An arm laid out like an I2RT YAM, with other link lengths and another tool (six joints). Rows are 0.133 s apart.
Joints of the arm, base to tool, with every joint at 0 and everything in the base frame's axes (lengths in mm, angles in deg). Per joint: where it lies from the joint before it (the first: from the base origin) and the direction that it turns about. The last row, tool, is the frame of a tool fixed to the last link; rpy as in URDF.
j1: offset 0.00 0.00 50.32 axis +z
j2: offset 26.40 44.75 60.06 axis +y
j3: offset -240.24 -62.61 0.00 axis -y
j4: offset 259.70 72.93 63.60 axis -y
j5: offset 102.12 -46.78 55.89 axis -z
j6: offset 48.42 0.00 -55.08 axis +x
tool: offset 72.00 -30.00 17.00 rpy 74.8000 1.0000 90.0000
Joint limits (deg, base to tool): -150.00..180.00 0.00..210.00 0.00..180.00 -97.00..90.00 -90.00..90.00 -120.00..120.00
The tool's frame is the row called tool.
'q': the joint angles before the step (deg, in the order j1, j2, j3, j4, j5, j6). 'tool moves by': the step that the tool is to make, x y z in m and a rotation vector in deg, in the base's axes. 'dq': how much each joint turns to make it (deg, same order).
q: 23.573, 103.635, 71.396, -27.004, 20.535, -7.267
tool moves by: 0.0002, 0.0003, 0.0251, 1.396, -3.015, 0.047
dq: 0.006, -3.321, 0.009, -0.010, -0.084, 0.005
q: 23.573, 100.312, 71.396, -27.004, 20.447, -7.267
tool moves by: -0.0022, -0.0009, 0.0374, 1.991, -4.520, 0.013
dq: 0.002, -4.956, 0.002, -0.020, -0.020, 0.002
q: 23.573, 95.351, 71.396, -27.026, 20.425, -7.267
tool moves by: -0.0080, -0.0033, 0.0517, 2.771, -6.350, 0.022
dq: 0.023, -6.926, -0.002, 0.004, 0.001, 0.000
